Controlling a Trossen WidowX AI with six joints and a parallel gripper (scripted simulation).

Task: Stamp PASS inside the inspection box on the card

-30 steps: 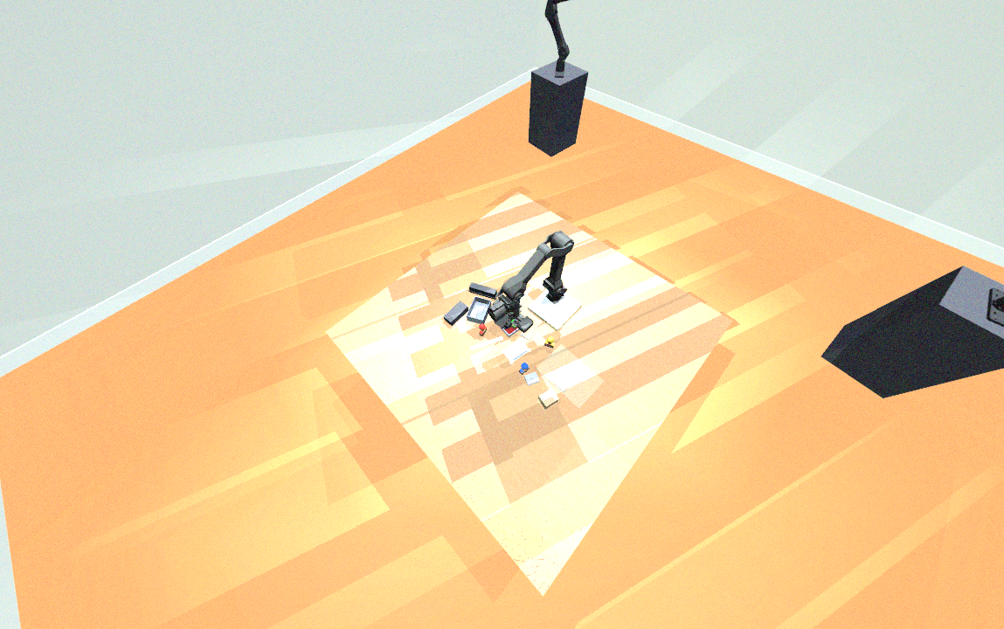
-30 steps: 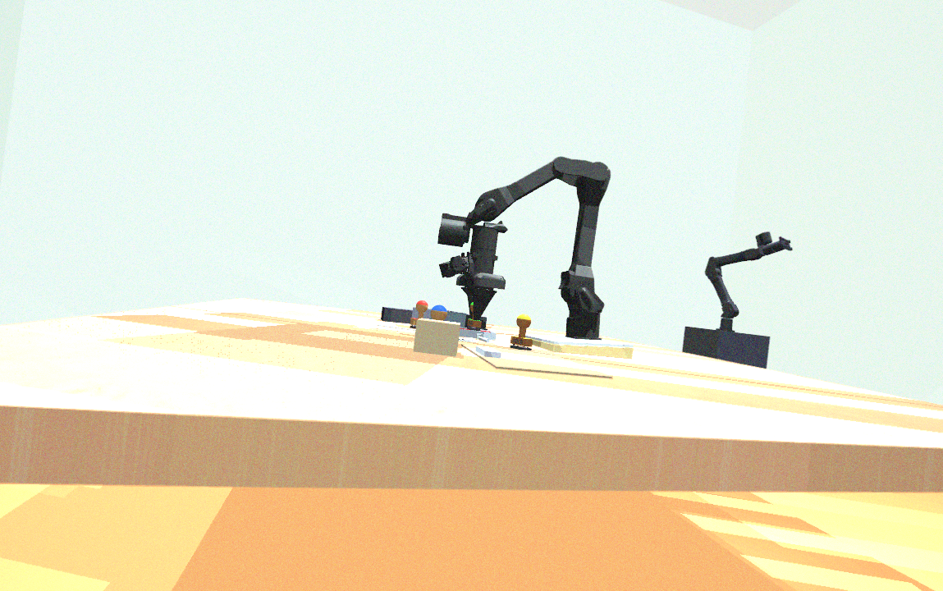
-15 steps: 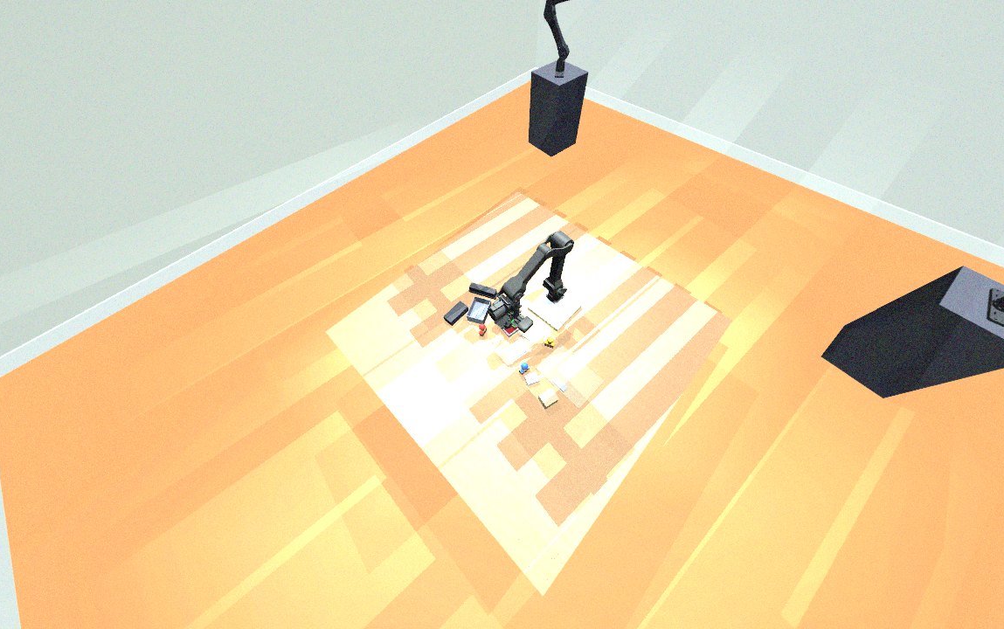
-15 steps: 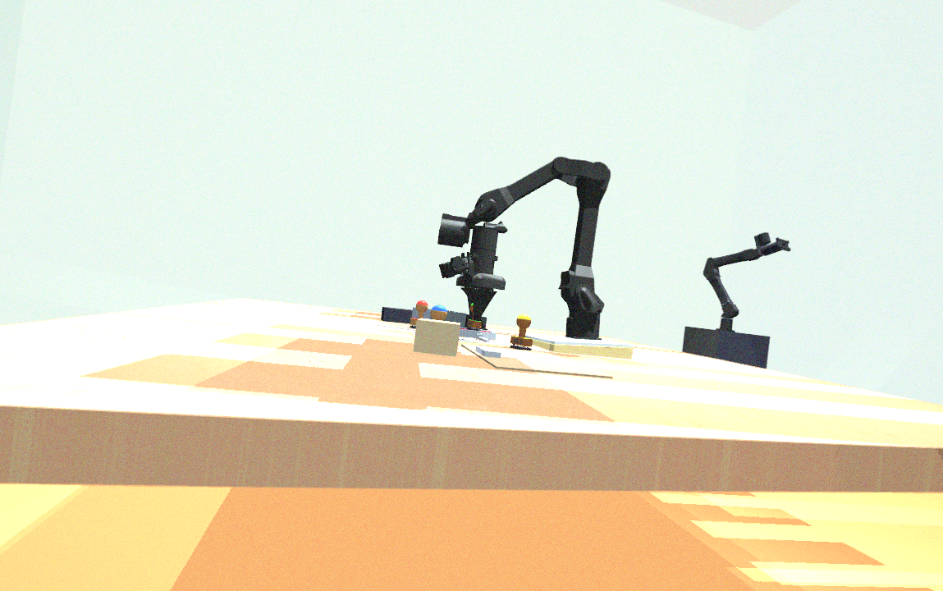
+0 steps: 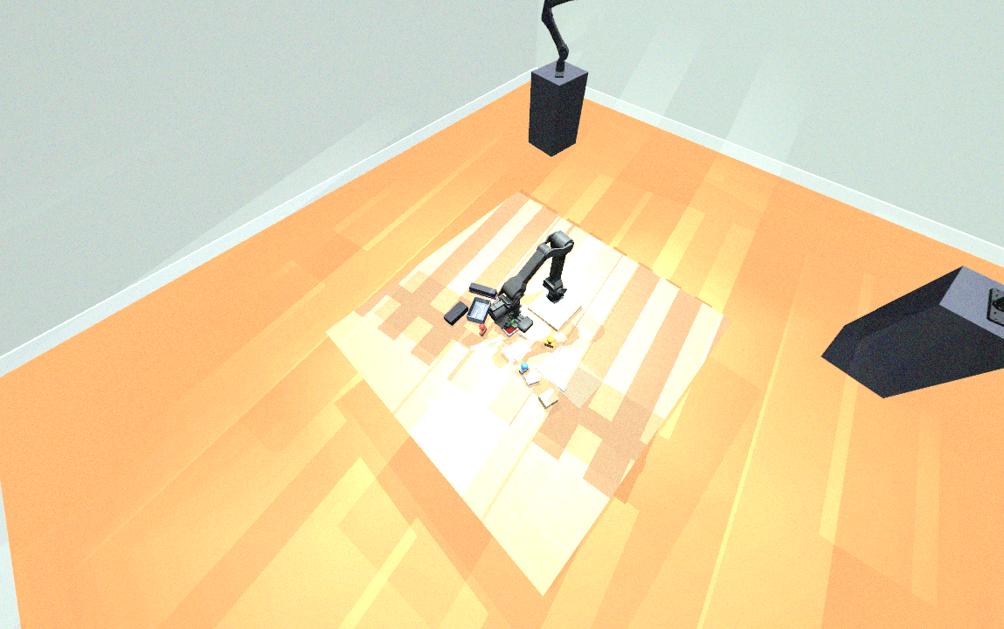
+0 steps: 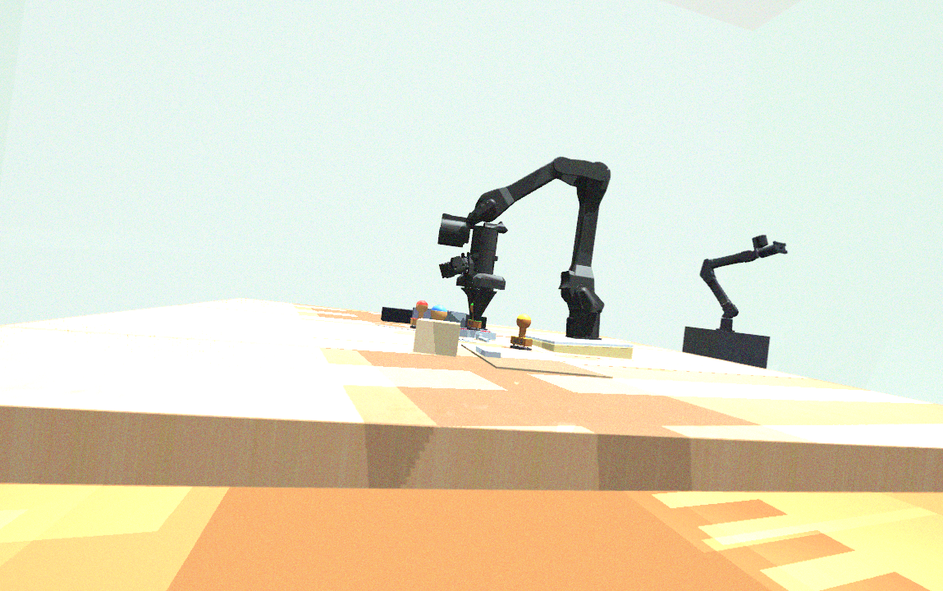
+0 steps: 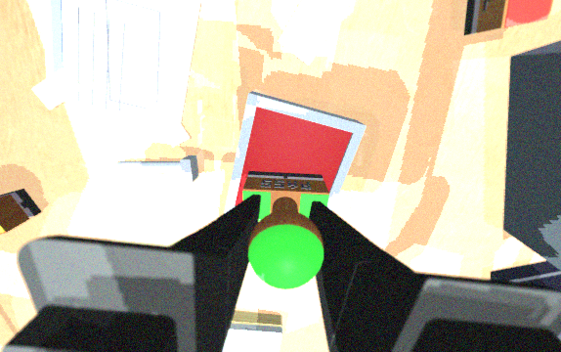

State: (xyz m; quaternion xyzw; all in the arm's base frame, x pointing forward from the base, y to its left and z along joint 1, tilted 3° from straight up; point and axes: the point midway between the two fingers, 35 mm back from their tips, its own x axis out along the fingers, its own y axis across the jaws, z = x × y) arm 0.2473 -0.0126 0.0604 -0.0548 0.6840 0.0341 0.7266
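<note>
Right now the red ink pad is 30 mm below my gripper tip. Round my gripper tip: grey tray 70 mm ahead, 160 mm to the right, 20 mm below; red-knobbed fail stamp 120 mm ahead, 70 mm to the right, 20 mm below; white card 60 mm ahead, 100 mm to the left, 40 mm below.
</note>
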